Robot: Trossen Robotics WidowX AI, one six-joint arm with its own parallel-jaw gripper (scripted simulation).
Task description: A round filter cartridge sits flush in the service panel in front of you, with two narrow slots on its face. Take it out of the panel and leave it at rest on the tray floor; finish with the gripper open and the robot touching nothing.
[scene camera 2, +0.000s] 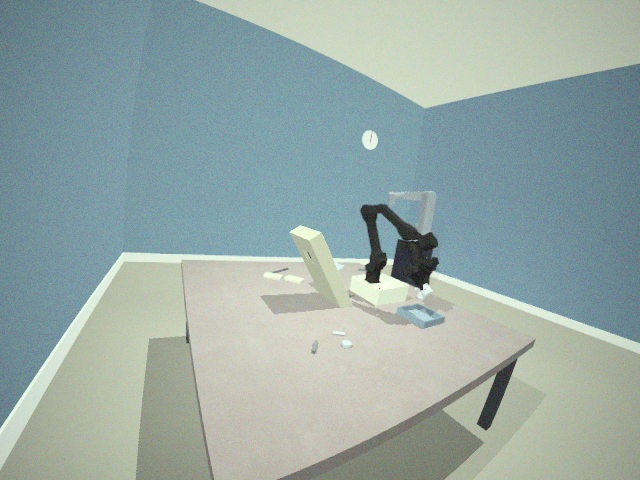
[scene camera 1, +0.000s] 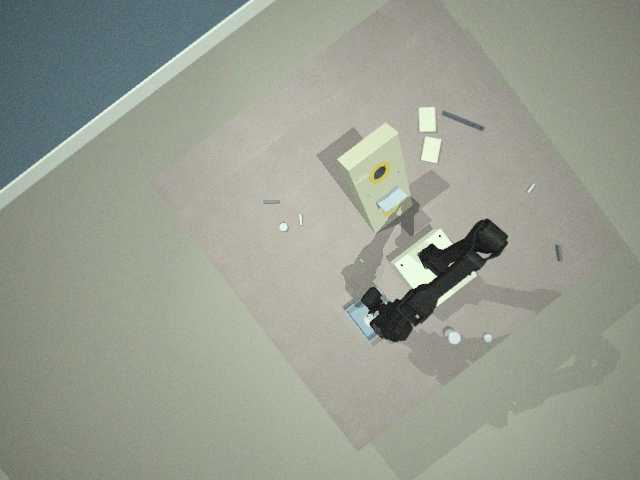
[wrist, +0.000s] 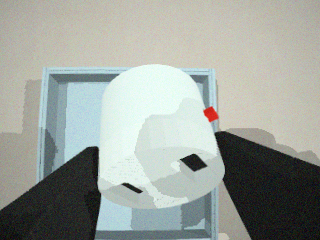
Note:
The pictures show: the gripper, a white round filter cartridge, a light blue tray and a cream service panel.
The gripper shows as well in scene camera 2 and in the wrist view.

